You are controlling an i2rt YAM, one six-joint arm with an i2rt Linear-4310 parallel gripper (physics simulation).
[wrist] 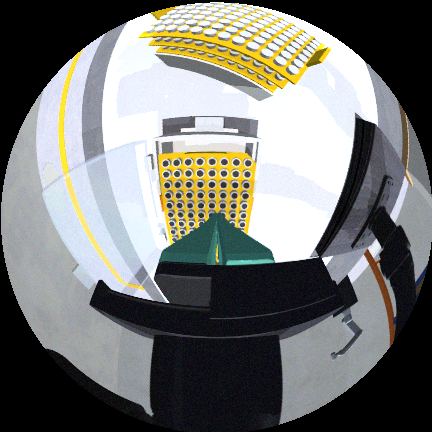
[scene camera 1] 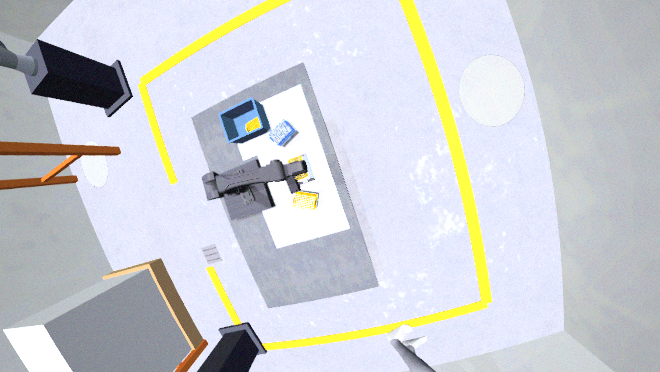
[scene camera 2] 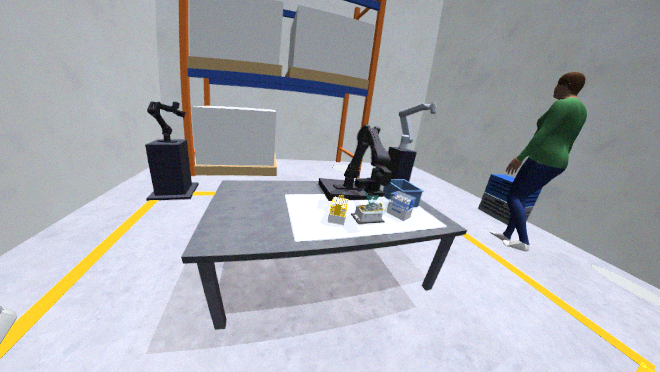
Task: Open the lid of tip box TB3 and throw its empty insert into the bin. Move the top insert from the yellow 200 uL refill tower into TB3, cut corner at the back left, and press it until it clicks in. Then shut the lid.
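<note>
Tip box TB3 (scene camera 1: 310,173) (scene camera 2: 370,216) (wrist: 206,137) stands open on the white mat, its clear lid (wrist: 105,195) swung out to the left in the wrist view. A yellow insert (wrist: 206,185) with open round holes lies in it, its cut corner at the upper right in the wrist view. Whether it is clicked in cannot be told. My gripper (scene camera 2: 372,200) (wrist: 216,218) is shut and empty, its green fingertips pointing down over or on the insert; contact is unclear. The yellow refill tower (scene camera 1: 305,200) (scene camera 2: 338,206) (wrist: 240,37) stands beside TB3. A yellow insert (scene camera 1: 253,124) lies in the blue bin (scene camera 1: 245,109) (scene camera 2: 416,197).
A blue tip rack (scene camera 1: 283,132) (scene camera 2: 401,204) stands between TB3 and the bin. The arm's dark base (scene camera 2: 327,189) is at the back of the table (scene camera 2: 240,220). A person (scene camera 2: 557,130) in green stands off to the right of the table.
</note>
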